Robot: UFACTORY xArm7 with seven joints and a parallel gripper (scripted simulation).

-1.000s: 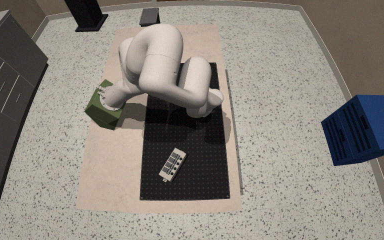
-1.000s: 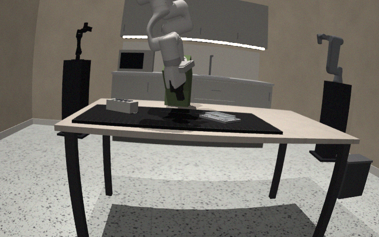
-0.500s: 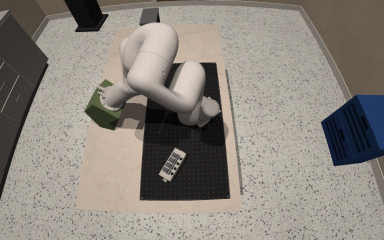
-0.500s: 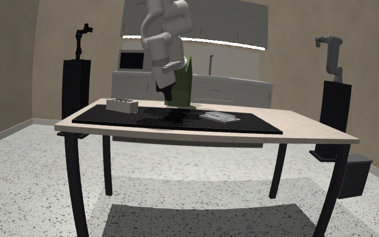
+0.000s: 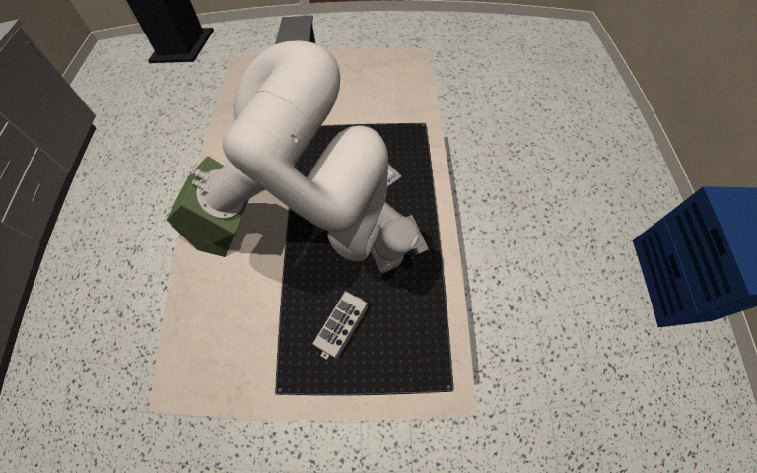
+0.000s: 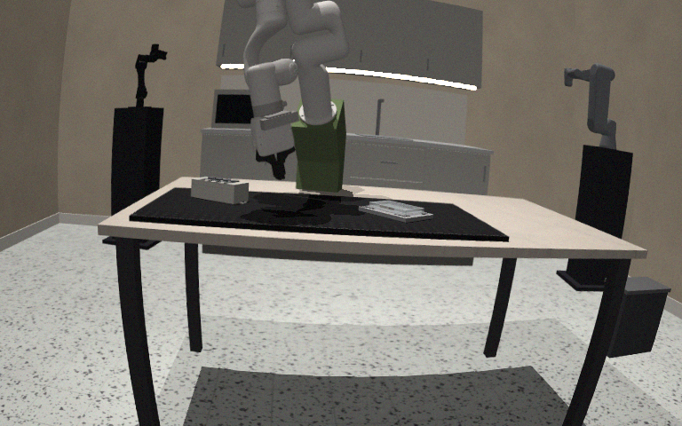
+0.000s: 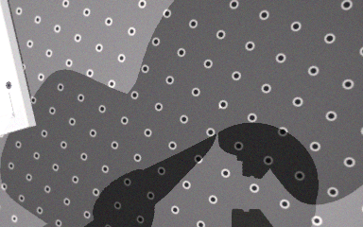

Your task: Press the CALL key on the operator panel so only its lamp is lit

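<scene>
The white operator panel is 18 cm to the right of my hand, 10 cm behind it and 6 cm below it. Round my hand: flat white well plate 31 cm to the left, 8 cm below, 6 cm behind.
</scene>
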